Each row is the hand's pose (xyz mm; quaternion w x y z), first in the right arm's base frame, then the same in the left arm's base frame.
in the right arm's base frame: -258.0 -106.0 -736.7 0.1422 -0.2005 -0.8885 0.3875
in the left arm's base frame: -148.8 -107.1 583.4 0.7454 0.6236 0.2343 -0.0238
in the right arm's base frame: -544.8 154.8 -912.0 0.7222 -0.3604 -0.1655 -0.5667
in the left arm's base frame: 262.7 -30.4 659.5 0.1661 -0.2860 0.7306 0.5974
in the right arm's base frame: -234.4 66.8 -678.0 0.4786 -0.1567 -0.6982 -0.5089
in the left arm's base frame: -118.2 73.1 604.3 0.6737 -0.2068 0.6634 0.2516
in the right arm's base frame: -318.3 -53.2 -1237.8 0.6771 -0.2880 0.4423 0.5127
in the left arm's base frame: 107.9 -315.7 968.3 0.6342 -0.5652 -0.3786 -0.3674
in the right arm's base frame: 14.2 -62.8 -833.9 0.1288 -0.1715 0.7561 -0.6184
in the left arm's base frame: -321.4 -59.2 814.4 0.5737 0.6769 -0.0087 -0.4612
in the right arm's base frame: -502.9 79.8 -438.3 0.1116 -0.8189 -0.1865 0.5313
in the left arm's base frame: 22.1 142.3 279.9 0.1713 0.7479 -0.1173 0.6305
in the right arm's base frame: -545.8 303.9 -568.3 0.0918 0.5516 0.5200 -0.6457
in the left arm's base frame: 198.9 261.4 433.3 0.4608 0.8288 -0.1900 0.2544
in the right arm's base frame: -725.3 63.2 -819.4 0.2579 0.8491 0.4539 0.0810
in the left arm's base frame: 340.5 -102.2 463.7 0.6447 0.1793 -0.3020 0.6790
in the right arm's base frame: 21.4 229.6 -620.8 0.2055 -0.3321 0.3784 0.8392
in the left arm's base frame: -284.3 293.5 742.4 0.5258 -0.8144 0.1106 -0.2192
